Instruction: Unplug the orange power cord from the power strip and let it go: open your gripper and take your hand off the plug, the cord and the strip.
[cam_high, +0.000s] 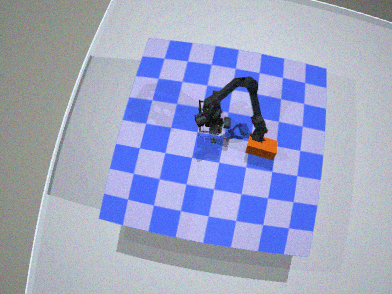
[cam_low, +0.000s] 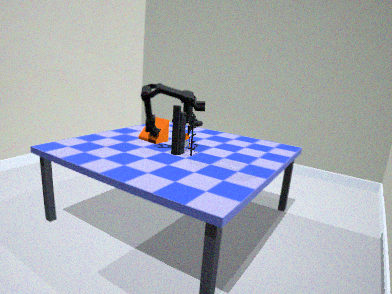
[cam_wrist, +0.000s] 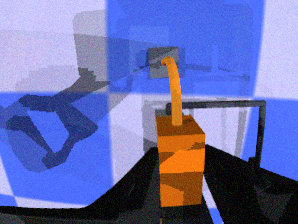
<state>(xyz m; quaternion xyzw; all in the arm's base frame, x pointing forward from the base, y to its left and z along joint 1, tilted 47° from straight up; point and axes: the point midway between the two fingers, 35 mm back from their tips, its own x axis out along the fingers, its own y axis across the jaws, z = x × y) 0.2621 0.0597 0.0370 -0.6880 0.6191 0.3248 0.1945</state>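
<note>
Now: the orange plug 20 mm to the right of my gripper tip and 10 mm ahead of it. The rest, counted from my gripper tip: dark upright block (130 mm to the right, 50 mm above, 30 mm ahead).
</note>
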